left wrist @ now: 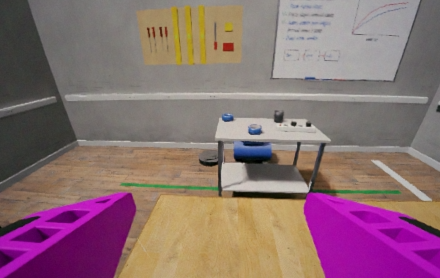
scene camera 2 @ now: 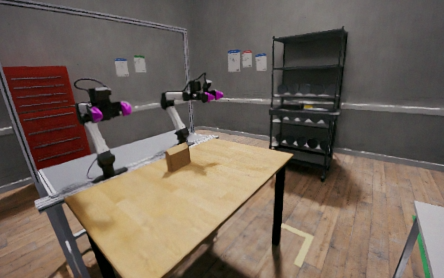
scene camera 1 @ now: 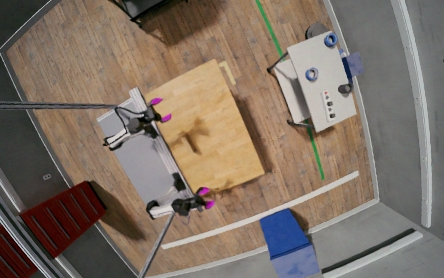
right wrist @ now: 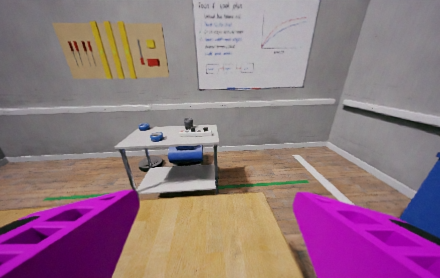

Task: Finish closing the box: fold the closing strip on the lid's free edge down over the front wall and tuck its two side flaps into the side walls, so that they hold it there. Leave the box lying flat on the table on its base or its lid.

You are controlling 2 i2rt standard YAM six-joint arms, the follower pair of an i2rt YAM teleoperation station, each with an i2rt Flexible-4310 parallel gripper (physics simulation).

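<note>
A small brown cardboard box (scene camera 1: 191, 143) (scene camera 2: 178, 157) stands upright on one of its narrow sides on the wooden table (scene camera 1: 240, 145) (scene camera 2: 150, 235), near the edge on the robot's side. Its closing strip and side flaps are too small to tell in the scene views, and the box does not show in the wrist views. My left gripper (scene camera 1: 161, 109) (scene camera 2: 213, 96) (left wrist: 220, 201) is open and empty, raised above the table's edge, apart from the box. My right gripper (scene camera 1: 206, 197) (scene camera 2: 112, 112) (right wrist: 216, 198) is open and empty, also raised and apart from the box.
The robot's grey mounting bench (scene camera 1: 145, 165) (scene camera 2: 125, 150) adjoins the table's near side. A white cart (scene camera 1: 320, 120) (left wrist: 272, 134) (right wrist: 167, 142) with blue tape rolls stands beyond the table. A dark shelf rack (scene camera 2: 344, 65) stands by the wall.
</note>
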